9 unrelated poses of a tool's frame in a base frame.
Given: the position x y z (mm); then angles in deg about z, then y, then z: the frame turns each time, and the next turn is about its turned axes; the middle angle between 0 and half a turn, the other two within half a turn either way.
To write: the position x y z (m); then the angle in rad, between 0 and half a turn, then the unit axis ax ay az. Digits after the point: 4 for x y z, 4 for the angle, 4 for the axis.
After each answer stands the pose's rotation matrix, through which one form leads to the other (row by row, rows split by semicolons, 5 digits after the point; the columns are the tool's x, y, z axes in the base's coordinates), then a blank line. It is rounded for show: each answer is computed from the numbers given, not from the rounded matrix.
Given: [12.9 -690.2 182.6 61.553 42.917 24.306]
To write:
[0.0129 -0.6902 0.1826 1.6421 -0.1596 0.4737 0.8661]
-0.04399 -0.94491 0.32436; 0.78291 0.16908 0.59872; -0.62058 0.28028 0.73234

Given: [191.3 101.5 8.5 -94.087 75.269 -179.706]
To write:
[0.1913 0.1015 0.0085 1.9086 0.5086 -0.5490 0.6632]
0.01300 -0.99754 -0.06893; 0.25400 0.06997 -0.96467; 0.96712 -0.00496 0.25428

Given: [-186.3 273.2 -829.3 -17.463 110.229 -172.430]
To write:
[-0.1863 0.2732 -0.8293 3.0429 0.8018 -0.1780 0.5705]
0.28743 -0.34093 0.89507; -0.22852 -0.93193 -0.28158; 0.93014 -0.12361 -0.34577

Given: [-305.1 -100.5 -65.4 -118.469 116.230 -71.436]
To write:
[-0.3051 -0.1005 -0.0654 3.0504 -0.3392 -0.7794 0.5268]
-0.76626 0.47959 -0.42760; 0.57557 0.21656 -0.78855; -0.28558 -0.85035 -0.44198

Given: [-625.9 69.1 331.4 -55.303 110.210 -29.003]
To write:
[-0.6259 0.0691 0.3314 2.2656 0.2060 0.8819 -0.4239]
-0.57062 0.62372 0.53419; -0.02759 0.63556 -0.77155; -0.82075 -0.45500 -0.34546

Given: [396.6 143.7 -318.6 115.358 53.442 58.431]
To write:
[0.3966 0.1437 -0.3186 3.0448 -0.2146 0.3958 0.8929]
-0.90347 -0.25574 -0.34401; -0.08311 -0.68280 0.72586; -0.42052 0.68438 0.59564

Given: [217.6 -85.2 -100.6 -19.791 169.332 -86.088]
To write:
[0.2176 -0.0852 -0.1006 3.0295 -0.5453 0.8349 -0.0743]
-0.40089 -0.89942 0.17418; -0.91604 0.39616 -0.06268; -0.01263 -0.18469 -0.98272

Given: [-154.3 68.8 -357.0 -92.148 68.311 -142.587]
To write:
[-0.1543 0.0688 -0.3570 2.3611 0.2587 -0.5492 0.7946]
-0.59613 -0.80213 -0.03483; 0.31611 -0.19461 -0.92855; 0.73804 -0.56454 0.36957

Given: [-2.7 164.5 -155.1 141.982 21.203 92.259]
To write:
[-0.0027 0.1645 -0.1551 2.2124 0.0865 -0.1867 -0.9786]
-0.58648 0.75819 -0.28493; -0.80984 -0.54272 0.22276; 0.01426 0.36139 0.93230

